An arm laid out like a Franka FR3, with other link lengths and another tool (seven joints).
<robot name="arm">
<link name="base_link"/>
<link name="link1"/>
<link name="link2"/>
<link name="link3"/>
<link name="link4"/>
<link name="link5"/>
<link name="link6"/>
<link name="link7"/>
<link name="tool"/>
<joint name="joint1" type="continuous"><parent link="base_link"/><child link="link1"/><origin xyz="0.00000 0.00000 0.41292" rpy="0.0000 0.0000 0.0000"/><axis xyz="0 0 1"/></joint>
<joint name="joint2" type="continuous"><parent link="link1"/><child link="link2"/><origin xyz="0.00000 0.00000 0.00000" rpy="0.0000 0.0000 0.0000"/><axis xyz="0 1 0"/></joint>
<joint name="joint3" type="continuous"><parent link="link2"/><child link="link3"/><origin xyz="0.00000 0.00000 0.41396" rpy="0.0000 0.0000 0.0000"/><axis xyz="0 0 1"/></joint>
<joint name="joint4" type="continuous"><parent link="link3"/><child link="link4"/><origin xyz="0.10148 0.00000 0.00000" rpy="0.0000 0.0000 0.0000"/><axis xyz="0 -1 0"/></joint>
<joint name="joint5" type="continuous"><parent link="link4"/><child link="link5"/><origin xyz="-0.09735 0.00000 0.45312" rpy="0.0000 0.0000 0.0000"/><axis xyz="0 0 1"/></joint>
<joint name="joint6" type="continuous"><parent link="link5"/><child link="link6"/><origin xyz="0.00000 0.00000 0.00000" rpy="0.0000 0.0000 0.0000"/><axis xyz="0 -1 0"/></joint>
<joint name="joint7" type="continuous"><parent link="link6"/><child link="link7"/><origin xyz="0.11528 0.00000 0.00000" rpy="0.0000 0.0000 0.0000"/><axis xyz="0 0 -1"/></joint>
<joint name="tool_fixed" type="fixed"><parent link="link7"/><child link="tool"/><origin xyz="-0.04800 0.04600 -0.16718" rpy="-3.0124 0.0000 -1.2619"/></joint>
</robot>
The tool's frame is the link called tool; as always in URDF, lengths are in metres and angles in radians. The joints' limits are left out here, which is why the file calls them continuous.
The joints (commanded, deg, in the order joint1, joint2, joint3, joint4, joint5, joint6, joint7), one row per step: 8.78, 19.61, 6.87, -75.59, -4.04, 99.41, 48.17; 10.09, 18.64, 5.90, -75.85, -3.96, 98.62, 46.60; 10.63, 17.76, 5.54, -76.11, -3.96, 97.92, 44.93; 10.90, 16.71, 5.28, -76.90, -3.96, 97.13, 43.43; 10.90, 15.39, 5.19, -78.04, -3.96, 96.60, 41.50; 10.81, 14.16, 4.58, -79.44, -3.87, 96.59, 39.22; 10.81, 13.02, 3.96, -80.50, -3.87, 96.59, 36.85; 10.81, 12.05, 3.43, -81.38, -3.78, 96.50, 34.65; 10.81, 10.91, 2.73, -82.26, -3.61, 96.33, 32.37
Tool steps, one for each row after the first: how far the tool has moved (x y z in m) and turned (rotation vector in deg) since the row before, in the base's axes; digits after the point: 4 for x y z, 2 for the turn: -0.0107, 0.0051, 0.0085, -0.49, 0.04, 1.94; -0.0092, 0.0012, 0.0077, -0.35, 0.06, 1.84; -0.0101, -0.0017, 0.0045, -0.43, 0.50, 1.51; -0.0113, -0.0037, 0.0052, -0.37, 0.35, 1.84; -0.0079, -0.0102, 0.0022, -0.36, 0.21, 1.62; -0.0074, -0.0094, 0.0042, -0.36, -0.04, 1.78; -0.0068, -0.0080, 0.0036, -0.23, 0.07, 1.68; -0.0074, -0.0101, 0.0056, -0.16, 0.00, 1.58
